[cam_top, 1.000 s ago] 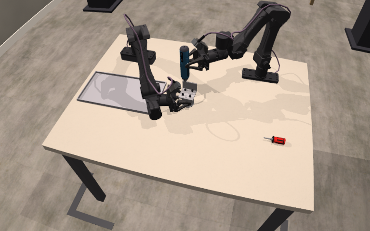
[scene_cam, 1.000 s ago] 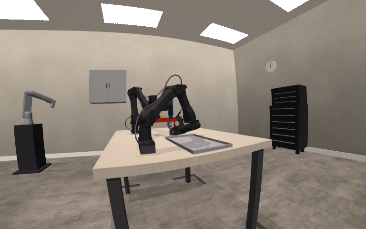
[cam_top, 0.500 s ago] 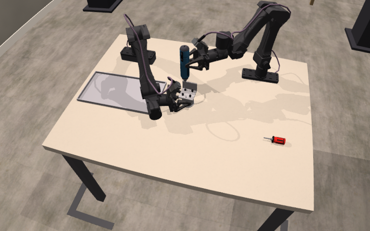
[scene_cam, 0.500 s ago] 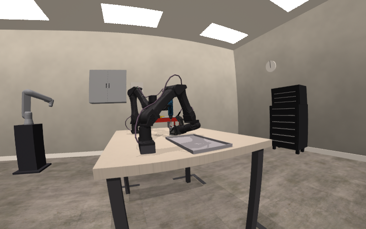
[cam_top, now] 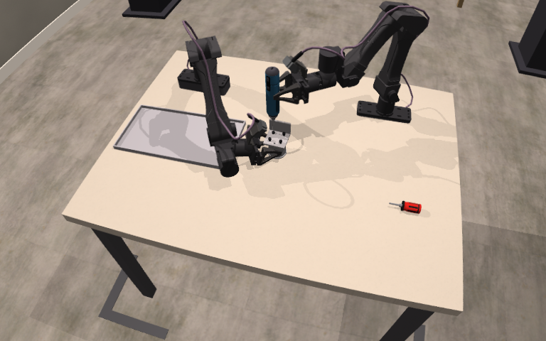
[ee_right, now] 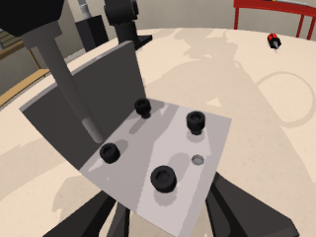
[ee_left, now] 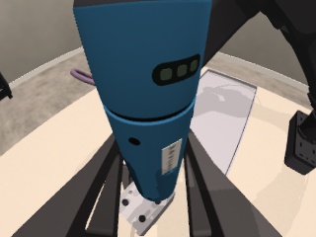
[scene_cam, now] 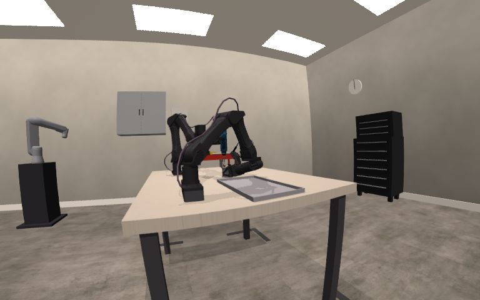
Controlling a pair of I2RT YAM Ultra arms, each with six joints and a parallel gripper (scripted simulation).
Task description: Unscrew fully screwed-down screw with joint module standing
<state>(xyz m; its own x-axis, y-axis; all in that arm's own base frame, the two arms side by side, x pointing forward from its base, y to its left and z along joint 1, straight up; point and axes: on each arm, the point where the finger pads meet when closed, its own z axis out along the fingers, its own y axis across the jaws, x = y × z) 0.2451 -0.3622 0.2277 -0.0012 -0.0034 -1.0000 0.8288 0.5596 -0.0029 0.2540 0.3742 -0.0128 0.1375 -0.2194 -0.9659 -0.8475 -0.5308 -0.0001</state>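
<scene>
My right hand is 50 mm below the grey L-shaped bracket. Also, from my right hand: shallow grey tray: 350 mm to the right, 20 mm below; then small red-handled screwdriver: 430 mm to the left, 140 mm ahead, 10 mm below.
</scene>
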